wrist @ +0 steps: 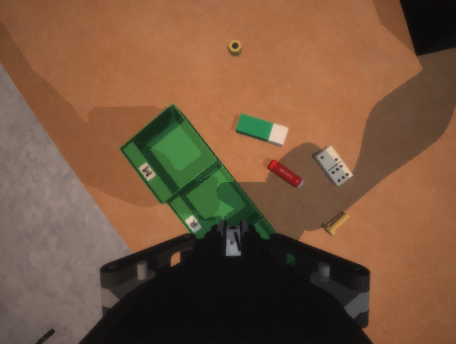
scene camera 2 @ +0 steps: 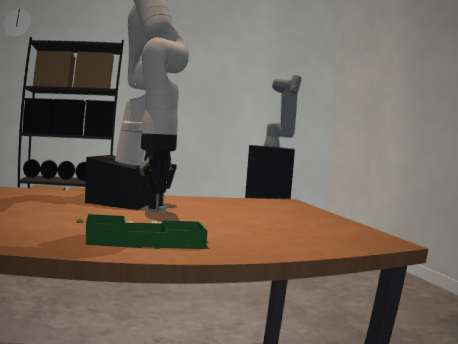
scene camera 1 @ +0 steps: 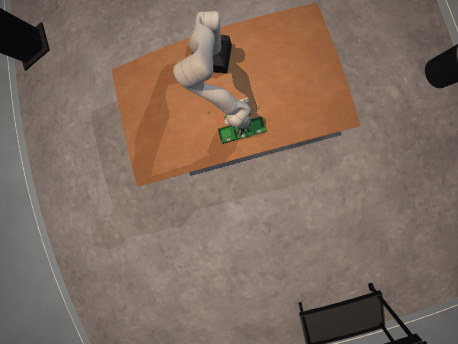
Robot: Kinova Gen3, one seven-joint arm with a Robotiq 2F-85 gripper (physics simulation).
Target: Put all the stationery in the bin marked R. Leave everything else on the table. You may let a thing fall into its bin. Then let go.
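Where they show: gripper, between the fingertips: point(wrist: 233, 229) point(scene camera 2: 156, 210); arm's base, origin of its link: point(scene camera 2: 128, 162).
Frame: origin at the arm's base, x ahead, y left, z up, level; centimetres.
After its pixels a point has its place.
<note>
My gripper point(scene camera 1: 243, 132) {x 46.2, y -2.9, z -6.4 cm} point(scene camera 2: 159, 206) {x 46.2, y -2.9, z -6.4 cm} point(wrist: 233, 229) {x 46.2, y -2.9, z -6.4 cm} is shut on a small silver pencil sharpener point(scene camera 2: 161, 209) {x 48.0, y -2.3, z -5.7 cm} point(wrist: 233, 245) {x 47.0, y -2.1, z -5.3 cm} with a dark blade slot. It holds the sharpener above the green bin row, near the R bin. The R bin point(wrist: 212, 200) {x 46.9, y -6.3, z -12.3 cm} is the middle compartment; its R label point(wrist: 193, 223) {x 50.2, y -6.1, z -10.2 cm} shows in the wrist view, and its near part is hidden by the fingers. A green and white eraser point(wrist: 261, 129) {x 35.5, y -8.0, z -11.7 cm} lies flat on the table beside the bins.
The M bin point(wrist: 175, 150) {x 45.4, y -14.7, z -12.3 cm} adjoins the R bin; a third compartment point(scene camera 1: 257, 125) {x 48.2, y 3.3, z -12.3 cm} is at the other end. On the table point(scene camera 2: 300, 230) {x 42.7, y 37.7, z -13.0 cm} lie a red battery point(wrist: 285, 173) {x 37.6, y -1.8, z -11.6 cm}, a white domino point(wrist: 333, 166) {x 32.4, y 2.4, z -12.3 cm}, a brass nut point(wrist: 235, 47) {x 29.5, y -18.2, z -12.2 cm} and a yellow bolt-like piece point(wrist: 337, 223) {x 37.6, y 8.1, z -12.2 cm}.
</note>
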